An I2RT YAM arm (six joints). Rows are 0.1 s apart.
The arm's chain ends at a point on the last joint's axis. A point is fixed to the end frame.
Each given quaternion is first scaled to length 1.
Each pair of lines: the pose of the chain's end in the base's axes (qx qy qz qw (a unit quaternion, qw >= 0); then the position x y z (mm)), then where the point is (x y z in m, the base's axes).
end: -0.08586, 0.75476, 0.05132, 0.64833, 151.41, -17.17, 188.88
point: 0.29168 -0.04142 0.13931
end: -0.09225, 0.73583, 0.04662, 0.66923, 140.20, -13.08, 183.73
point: 0.28319 -0.03712 0.14255
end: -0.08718, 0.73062, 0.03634, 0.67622, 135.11, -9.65, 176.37
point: 0.27831 -0.03694 0.13803
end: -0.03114, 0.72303, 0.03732, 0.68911, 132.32, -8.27, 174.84
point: 0.27393 -0.04397 0.13752
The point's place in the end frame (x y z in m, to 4 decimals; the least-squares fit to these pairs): 0.0302 -0.0496 0.1391
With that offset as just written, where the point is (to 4 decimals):
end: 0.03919, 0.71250, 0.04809, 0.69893, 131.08, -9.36, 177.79
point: 0.2701 -0.0529 0.1392
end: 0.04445, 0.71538, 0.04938, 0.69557, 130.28, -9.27, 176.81
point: 0.2687 -0.0532 0.1365
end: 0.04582, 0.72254, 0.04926, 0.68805, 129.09, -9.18, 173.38
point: 0.2666 -0.0532 0.1301
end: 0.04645, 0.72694, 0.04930, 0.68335, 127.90, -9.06, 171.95
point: 0.2649 -0.0530 0.1269
